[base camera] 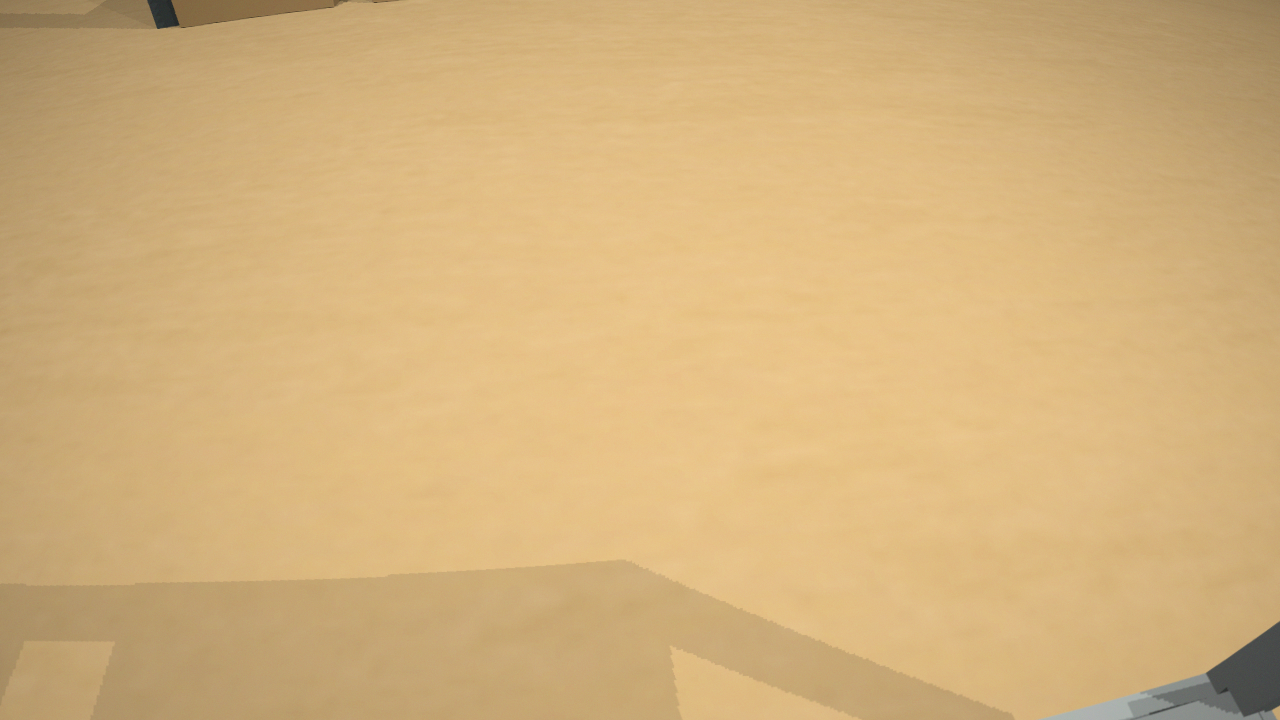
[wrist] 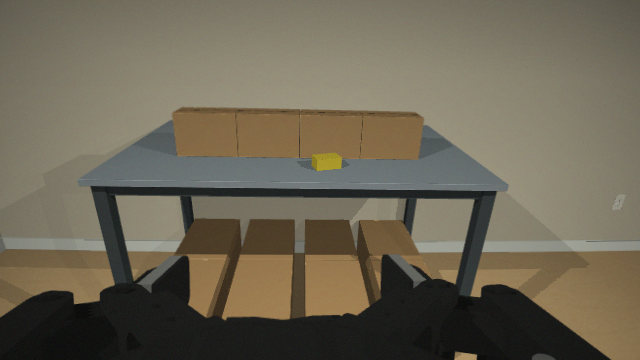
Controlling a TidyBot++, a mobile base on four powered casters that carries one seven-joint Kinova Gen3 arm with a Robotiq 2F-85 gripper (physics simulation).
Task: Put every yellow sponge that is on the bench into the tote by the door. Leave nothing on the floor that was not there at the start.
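Frame: origin at the arm's base, x ahead, y left, z up, level; centimetres.
Where they show: gripper, fingertip midpoint: (wrist: 287, 276).
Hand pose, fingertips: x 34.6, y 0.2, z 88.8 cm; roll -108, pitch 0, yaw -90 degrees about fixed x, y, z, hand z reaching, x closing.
Note:
Each offset is from my fingertips to the top centre of the thing. Level surfaces: height alone.
A yellow sponge {dx +113.6, dy -13.5, dz -32.5 cm} (wrist: 327, 162) lies on the grey top of the bench {dz -37.0 cm} (wrist: 210, 172), a little right of its middle, in front of a row of brown boxes. My gripper (wrist: 287, 276) is open, with its two fingers wide apart and no object between them. It is in front of the bench and apart from it, and the sponge shows beyond and above the fingertips in the wrist view. The tote and the door do not show in either view.
Several brown boxes {dx +130.6, dy +9.1, dz -18.9 cm} (wrist: 267, 134) stand in a row along the back of the bench top. Several long boxes (wrist: 260, 280) stand on the floor under the bench, between its dark legs. A wall (wrist: 320, 55) rises behind. In the base camera view, a box (base camera: 250, 10) shows at the top left.

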